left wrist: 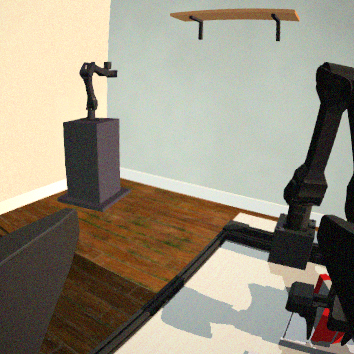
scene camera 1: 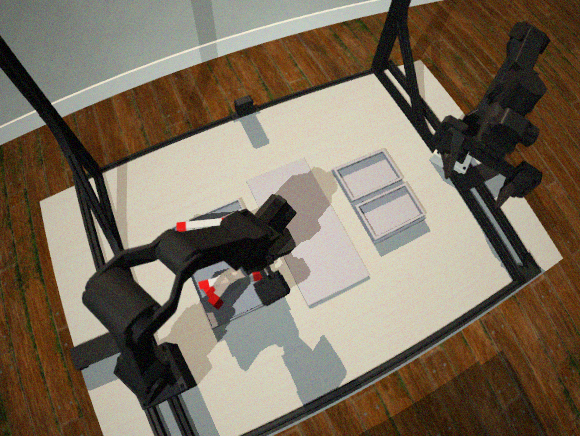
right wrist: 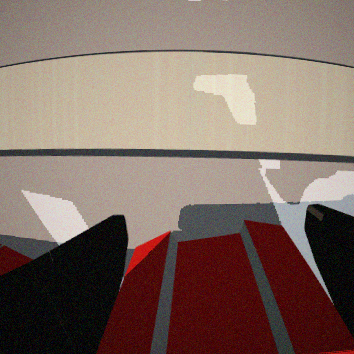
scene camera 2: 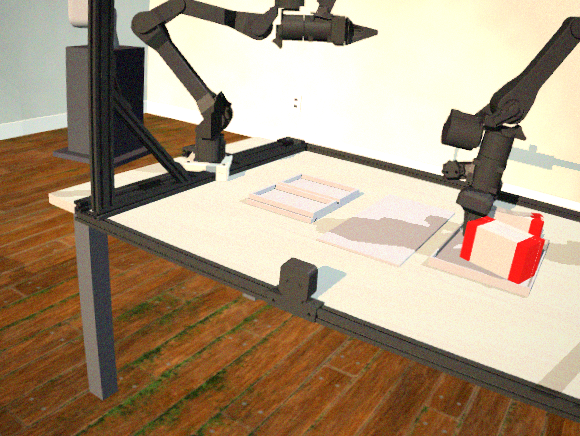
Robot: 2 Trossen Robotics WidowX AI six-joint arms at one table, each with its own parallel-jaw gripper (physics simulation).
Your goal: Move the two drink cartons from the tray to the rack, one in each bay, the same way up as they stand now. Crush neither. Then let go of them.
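Pixels of known places: left gripper, between the fingertips: (left wrist: pixel 203 225) (scene camera 1: pixel 472 193) (scene camera 2: pixel 375 31); right gripper, between the fingertips: (left wrist: pixel 324 341) (right wrist: pixel 218 222); left arm's base, origin of its link: (scene camera 2: pixel 208 159); right arm's base, origin of its link: (left wrist: pixel 296 223) (scene camera 1: pixel 154 375).
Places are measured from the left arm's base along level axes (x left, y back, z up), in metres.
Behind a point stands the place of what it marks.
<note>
Two white drink cartons with red bands stand in the grey tray (scene camera 1: pixel 247 300) @[z -0.030, x -0.245, y -0.626 m] (scene camera 2: pixel 453 266) @[z -0.024, x -0.424, y -0.476 m] at the left of scene camera 1. The far carton (scene camera 1: pixel 199 224) @[z 0.038, x -0.416, y -0.556 m] is partly hidden by the right arm. My right gripper (scene camera 1: pixel 267 277) @[z -0.020, x -0.264, y -0.549 m] (scene camera 2: pixel 476 216) (left wrist: pixel 309 309) (right wrist: pixel 218 222) @[z -0.020, x -0.264, y -0.549 m] is open and reaches down over the near carton (scene camera 1: pixel 210 291) @[z 0.038, x -0.309, y -0.660 m] (scene camera 2: pixel 487 248) (left wrist: pixel 324 331) @[z -0.005, x -0.262, y -0.560 m] (right wrist: pixel 218 291) @[z 0.006, x -0.270, y -0.557 m]. Its fingers stand on either side of that carton's red top. The two-bay rack (scene camera 1: pixel 378 190) @[z -0.020, x -0.128, y -0.227 m] (scene camera 2: pixel 280 207) @[z -0.025, x -0.214, y -0.178 m] lies flat and empty on the far side of the mat. My left gripper (scene camera 1: pixel 457 157) (scene camera 2: pixel 366 31) @[z 0.326, x -0.001, y -0.350 m] (left wrist: pixel 203 225) @[z 0.326, x -0.001, y -0.350 m] is open, empty and raised high off the table's edge.
A pale mat (scene camera 1: pixel 331 259) @[z -0.032, x -0.139, y -0.441 m] (scene camera 2: pixel 392 208) @[z -0.032, x -0.140, y -0.417 m] lies between the tray and the rack. A small dark block (scene camera 1: pixel 244 105) @[z 0.012, x -0.539, y -0.222 m] (scene camera 2: pixel 298 274) @[z 0.010, x -0.562, y -0.212 m] sits on the table's frame edge. Black frame posts stand at the table corners.
</note>
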